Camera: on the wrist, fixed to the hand. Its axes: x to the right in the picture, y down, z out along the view.
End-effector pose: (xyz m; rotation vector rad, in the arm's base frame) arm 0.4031 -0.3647 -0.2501 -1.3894 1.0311 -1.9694
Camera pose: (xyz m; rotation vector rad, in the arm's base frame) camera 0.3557 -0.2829 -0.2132 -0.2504 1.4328 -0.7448
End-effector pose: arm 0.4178 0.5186 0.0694 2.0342 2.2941 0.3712
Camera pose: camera 0.3346 0.4763 0.1093 -3.0160 -0.2198 -0.3419
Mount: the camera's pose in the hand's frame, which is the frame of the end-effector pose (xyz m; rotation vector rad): -0.0259 -0.0767 -0.0612 -0.0354 -0.0147 1.5408
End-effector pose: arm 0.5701 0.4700 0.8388 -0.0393 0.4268 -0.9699
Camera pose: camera 0.4742 0.4566 0.8083 0.2272 0.3279 0.5553
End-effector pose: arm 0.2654 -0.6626 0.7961 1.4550 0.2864 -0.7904
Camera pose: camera 0.2156 -0.5907 0.7447 1.1831 -0.7846 0.4642
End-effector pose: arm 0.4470 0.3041 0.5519 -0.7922 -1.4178 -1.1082
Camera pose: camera 0.4019 0.2242 0.5085 -1.4848 -0.4279 0.0935
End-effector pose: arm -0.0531 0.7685 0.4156 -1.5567 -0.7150 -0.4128
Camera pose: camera -0.1133 0.7030 0.4644 -1.6864 0.5838 0.7349
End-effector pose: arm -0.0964 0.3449 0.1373 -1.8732 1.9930 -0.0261
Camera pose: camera -0.0412 0.3464 0.2224 0.0358 2.8170 0.4312
